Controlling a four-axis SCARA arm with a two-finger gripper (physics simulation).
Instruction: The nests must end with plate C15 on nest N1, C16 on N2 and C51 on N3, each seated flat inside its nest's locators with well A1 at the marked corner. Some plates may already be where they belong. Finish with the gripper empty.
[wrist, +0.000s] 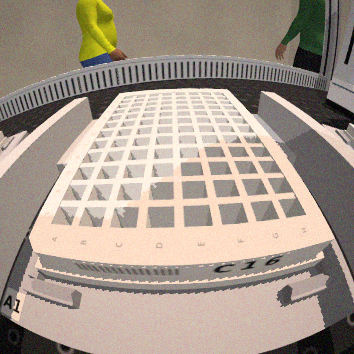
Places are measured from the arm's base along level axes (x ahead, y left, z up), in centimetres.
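Where they show: gripper, fingertip midpoint: (174, 104).
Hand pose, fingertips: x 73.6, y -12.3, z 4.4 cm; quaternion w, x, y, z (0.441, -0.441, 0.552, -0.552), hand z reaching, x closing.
Note:
Things, the pixels of their top centre, and the offset from my fingertips. "*": a spot on its surface instead. Level surfaces: height alone.
- Plate C16, middle of its top: (174, 118) dx -2.3, dy +0.5, dz +0.1 cm
- pale nest, middle of its top: (177, 147) dx -2.6, dy +0.5, dz -1.3 cm
- nest's A1 mark, middle of its top: (12, 303) dx -8.7, dy +7.5, dz -1.9 cm
- dark board, its level: dz -3.1 cm
- left edge, surface spot: (11, 141) * dx +5.5, dy +15.0, dz -1.9 cm
- slatted barrier, surface spot: (190, 69) * dx +26.8, dy -9.6, dz -1.4 cm
- pale cabinet, surface spot: (342, 82) * dx +8.8, dy -33.2, dz +2.3 cm
Plate C16 (197, 217), a pale many-welled plate, fills the middle of the wrist view, its label on the near edge. Letters A to H run left to right along that edge. My gripper (174, 104) is shut on it, one finger along each long side. The plate is low over or in a pale nest (175, 317); its near edge is just behind two raised locators (55, 292) (305, 290). The nest's A1 mark (12, 304) is at the near left, on the plate's letter A side. The nest's name does not show, and I cannot tell whether the plate touches the nest floor.
A dark board (30, 342) with holes lies under the nest. Parts of other pale fixtures show at the left edge (11, 141) and right edge. A slatted barrier (190, 69) curves behind, with two people (97, 32) (311, 30) beyond. A pale cabinet (342, 82) stands at the upper right.

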